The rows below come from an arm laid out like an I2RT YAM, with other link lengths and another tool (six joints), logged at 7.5 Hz.
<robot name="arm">
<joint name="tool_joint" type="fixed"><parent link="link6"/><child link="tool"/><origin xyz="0.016 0.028 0.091" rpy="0 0.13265 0.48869"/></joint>
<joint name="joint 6" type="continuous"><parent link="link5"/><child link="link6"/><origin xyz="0.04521 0 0.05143" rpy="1.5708 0 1.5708"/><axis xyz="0 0 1"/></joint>
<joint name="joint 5" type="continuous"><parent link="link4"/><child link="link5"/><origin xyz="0.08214 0.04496 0.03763" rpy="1.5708 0 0"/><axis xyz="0 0 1"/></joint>
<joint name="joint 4" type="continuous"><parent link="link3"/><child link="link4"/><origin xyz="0.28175 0.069 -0.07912"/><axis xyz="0 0 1"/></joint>
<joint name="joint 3" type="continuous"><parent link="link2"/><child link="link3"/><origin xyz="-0.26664 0 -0.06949" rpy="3.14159 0 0"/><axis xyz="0 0 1"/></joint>
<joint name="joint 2" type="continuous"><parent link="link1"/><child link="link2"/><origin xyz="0.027 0.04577 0.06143" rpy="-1.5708 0 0"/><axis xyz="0 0 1"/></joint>
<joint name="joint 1" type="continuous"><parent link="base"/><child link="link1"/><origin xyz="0 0 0.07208"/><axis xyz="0 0 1"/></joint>
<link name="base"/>
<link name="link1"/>
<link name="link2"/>
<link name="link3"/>
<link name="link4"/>
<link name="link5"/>
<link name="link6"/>
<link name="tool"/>
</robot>
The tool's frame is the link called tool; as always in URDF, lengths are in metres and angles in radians. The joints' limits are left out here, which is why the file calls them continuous.
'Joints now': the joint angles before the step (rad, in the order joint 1, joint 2, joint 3, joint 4, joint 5, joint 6). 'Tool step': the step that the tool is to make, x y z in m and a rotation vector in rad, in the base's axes. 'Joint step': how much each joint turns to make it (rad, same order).
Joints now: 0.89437, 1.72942, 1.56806, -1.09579, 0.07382, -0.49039
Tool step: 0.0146, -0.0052, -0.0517, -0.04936, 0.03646, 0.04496
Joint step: -0.03931, 0.06027, -0.10018, 0.10438, -0.02022, -0.08203
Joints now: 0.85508, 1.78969, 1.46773, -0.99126, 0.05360, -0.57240
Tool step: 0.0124, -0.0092, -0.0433, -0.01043, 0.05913, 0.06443
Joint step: -0.05493, 0.05478, -0.07455, 0.08392, -0.06332, -0.10757
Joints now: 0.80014, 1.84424, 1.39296, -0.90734, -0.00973, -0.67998
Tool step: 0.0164, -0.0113, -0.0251, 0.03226, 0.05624, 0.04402
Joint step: -0.07277, 0.04351, -0.02656, 0.04642, -0.08429, -0.10215
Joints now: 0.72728, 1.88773, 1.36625, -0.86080, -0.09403, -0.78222
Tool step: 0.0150, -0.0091, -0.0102, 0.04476, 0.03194, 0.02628
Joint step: -0.06172, 0.02507, -0.00130, 0.02067, -0.07018, -0.07697
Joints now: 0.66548, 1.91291, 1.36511, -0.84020, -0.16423, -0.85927
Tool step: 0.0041, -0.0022, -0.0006, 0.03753, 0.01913, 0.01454
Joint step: -0.02555, 0.00134, -0.00013, 0.00301, -0.04806, -0.03242
